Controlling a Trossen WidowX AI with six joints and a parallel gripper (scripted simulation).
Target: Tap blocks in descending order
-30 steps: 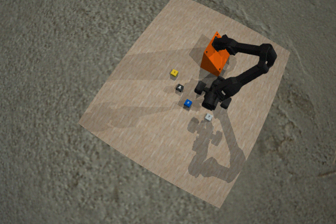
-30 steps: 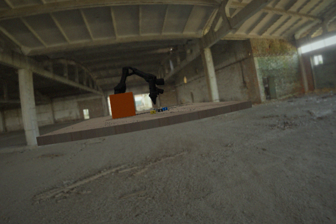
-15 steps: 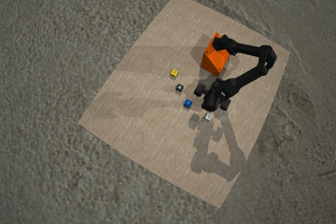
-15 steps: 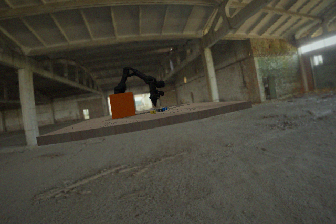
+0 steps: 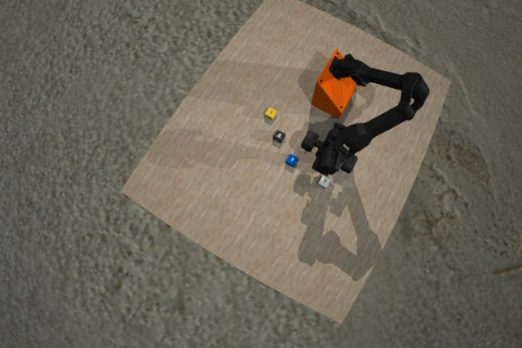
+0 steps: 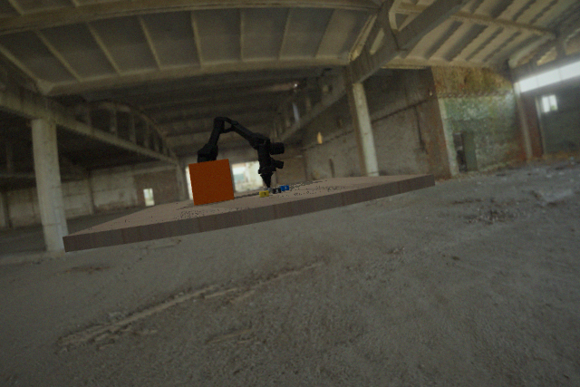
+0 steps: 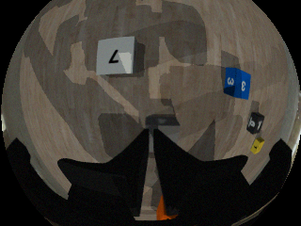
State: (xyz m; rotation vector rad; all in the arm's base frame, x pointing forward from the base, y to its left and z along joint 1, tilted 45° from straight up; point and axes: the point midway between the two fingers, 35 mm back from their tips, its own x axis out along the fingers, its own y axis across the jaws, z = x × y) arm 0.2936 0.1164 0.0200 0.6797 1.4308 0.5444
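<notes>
The grey block lies 10 mm behind my gripper tip, 10 mm to the right of it and 10 mm below it. The rest, counted from my gripper tip: blue block 50 mm ahead, 110 mm to the right, 10 mm below; black block 10 mm behind, 180 mm to the right, 10 mm below; white block 70 mm ahead, 30 mm to the left, 10 mm below.
</notes>
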